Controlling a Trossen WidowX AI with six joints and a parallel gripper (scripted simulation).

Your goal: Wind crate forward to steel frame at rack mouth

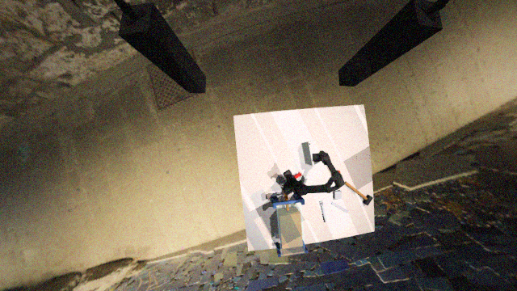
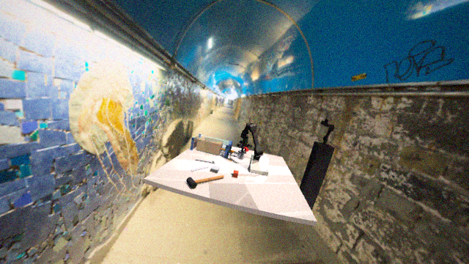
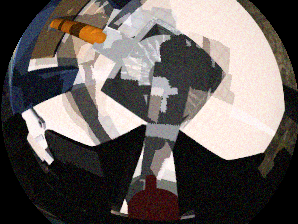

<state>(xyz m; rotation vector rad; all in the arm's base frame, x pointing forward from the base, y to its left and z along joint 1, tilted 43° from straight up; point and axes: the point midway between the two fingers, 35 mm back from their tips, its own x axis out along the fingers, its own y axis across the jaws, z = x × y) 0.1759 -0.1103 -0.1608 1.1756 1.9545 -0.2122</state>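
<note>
My gripper tip is now 5 cm to the right of the dark red knob, 5 cm below it and 3 cm past it. From my gripper tip the other things lie so: winch handle (2 cm above, 1 cm to the left, 1 cm behind); then hand winch (7 cm below, 5 cm to the right, 1 cm ahead); then blue steel frame (19 cm ahead, 2 cm to the right, 1 cm above).
</note>
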